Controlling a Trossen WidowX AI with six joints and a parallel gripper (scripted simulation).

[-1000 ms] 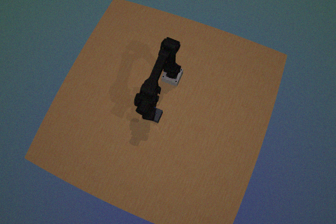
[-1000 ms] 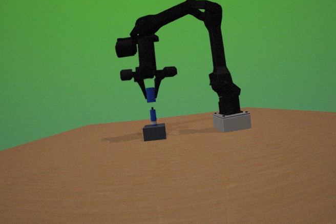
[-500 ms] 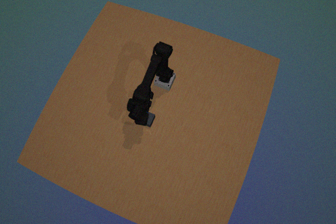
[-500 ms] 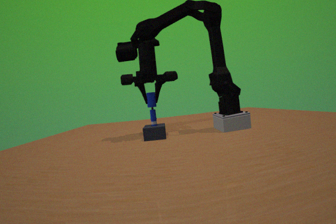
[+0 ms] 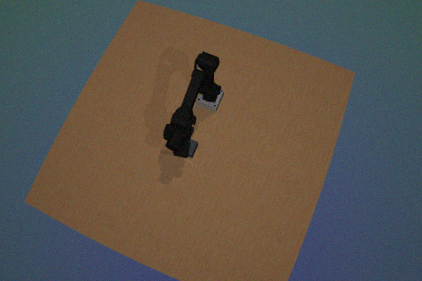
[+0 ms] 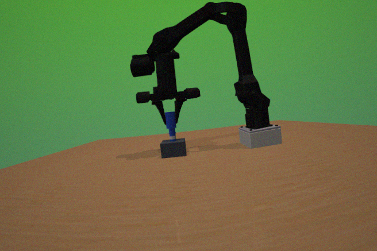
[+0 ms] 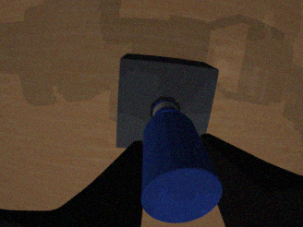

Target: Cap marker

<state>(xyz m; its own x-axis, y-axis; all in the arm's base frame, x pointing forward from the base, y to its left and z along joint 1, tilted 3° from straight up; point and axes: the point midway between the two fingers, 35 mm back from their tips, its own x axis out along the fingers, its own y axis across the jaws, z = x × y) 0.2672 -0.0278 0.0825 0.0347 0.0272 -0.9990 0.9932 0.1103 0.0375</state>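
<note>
Right now the dark holder block is 70 mm below my gripper tip. Also, from my gripper tip: blue cap (10 mm above).
</note>
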